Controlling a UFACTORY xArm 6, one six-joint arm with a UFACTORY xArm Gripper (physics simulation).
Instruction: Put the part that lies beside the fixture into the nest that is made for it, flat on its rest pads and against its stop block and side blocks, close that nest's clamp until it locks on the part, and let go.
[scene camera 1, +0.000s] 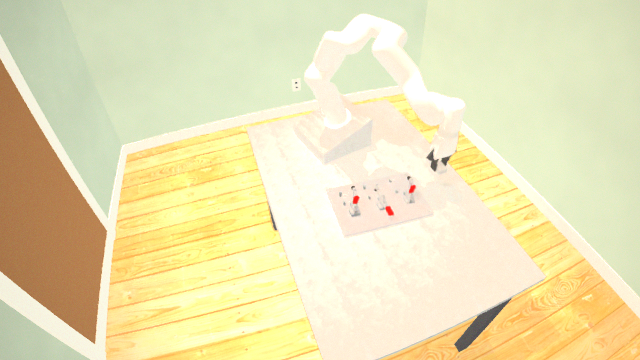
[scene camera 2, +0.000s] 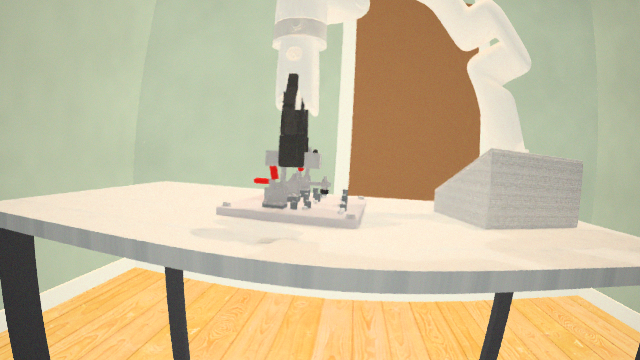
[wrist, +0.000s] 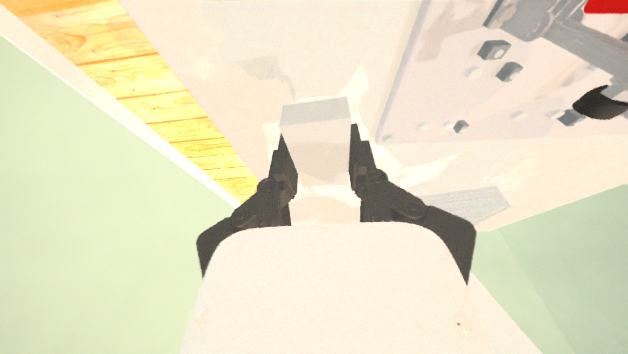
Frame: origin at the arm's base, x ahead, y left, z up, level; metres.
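Seen in the pictures: gripper, fingertip midpoint: (scene camera 1: 437, 168) (scene camera 2: 293, 166) (wrist: 320, 142); arm's base, origin of the base link: (scene camera 1: 338, 119) (scene camera 2: 508, 171).
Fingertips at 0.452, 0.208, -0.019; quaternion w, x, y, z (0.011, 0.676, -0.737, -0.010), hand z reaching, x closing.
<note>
Pixels of each thing's top centre, then the offset from my fingertips to it, as dx, dy, dz.
- pale grey block, middle of its top: (wrist: 320, 161) (scene camera 2: 294, 151) (scene camera 1: 438, 164) +0.000, +0.000, +0.020
- fixture plate, middle of its top: (scene camera 2: 304, 202) (scene camera 1: 379, 200) -0.016, -0.258, -0.075
My gripper (scene camera 1: 440, 164) (scene camera 2: 291, 157) (wrist: 320, 142) is shut on the part, a pale grey block (scene camera 1: 442, 170) (scene camera 2: 313, 160) (wrist: 315, 112). The block is held level above the table, its ends sticking out past the fingers in the second scene view. The fixture plate (scene camera 1: 370, 223) (scene camera 2: 240, 212) (wrist: 425, 100) lies beside it, apart from the block. It bears three clamps with red handles: one at the left (scene camera 1: 355, 200), one in the middle (scene camera 1: 389, 211) that points outward and low, and one nearest my gripper (scene camera 1: 412, 189). Which nest fits the block cannot be told.
Small dark blocks (wrist: 494, 50) and a black-tipped clamp arm (wrist: 585, 46) stand up from the plate near my gripper. The wedge-shaped robot base (scene camera 1: 350, 143) (scene camera 2: 530, 190) stands behind the fixture. The table's side edge (scene camera 1: 492, 210) runs near the gripper.
</note>
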